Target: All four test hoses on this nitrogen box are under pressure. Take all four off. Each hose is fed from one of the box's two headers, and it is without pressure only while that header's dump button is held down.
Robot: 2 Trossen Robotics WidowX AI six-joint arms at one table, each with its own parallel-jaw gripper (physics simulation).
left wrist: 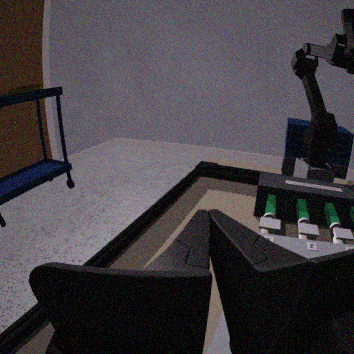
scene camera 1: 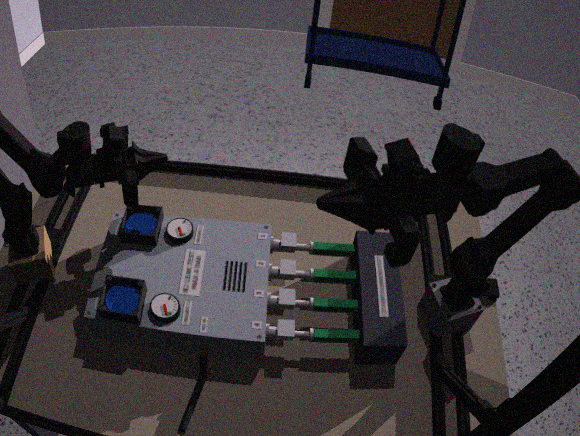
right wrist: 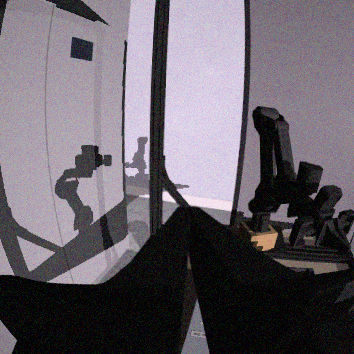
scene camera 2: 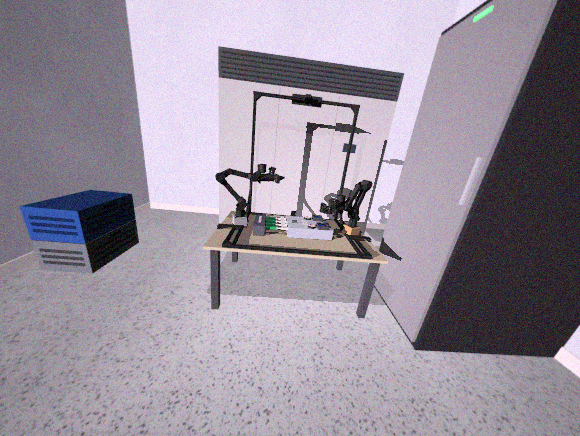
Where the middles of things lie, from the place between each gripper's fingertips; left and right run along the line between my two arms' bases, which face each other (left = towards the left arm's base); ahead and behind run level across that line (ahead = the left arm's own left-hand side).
I see my right gripper 140 mm short of the dark block [left wrist: 287,188], 160 mm to the left of it and 370 mm above it.
My left hand is 430 mm to the left of the dark block, 190 mm above it and 130 mm past it.
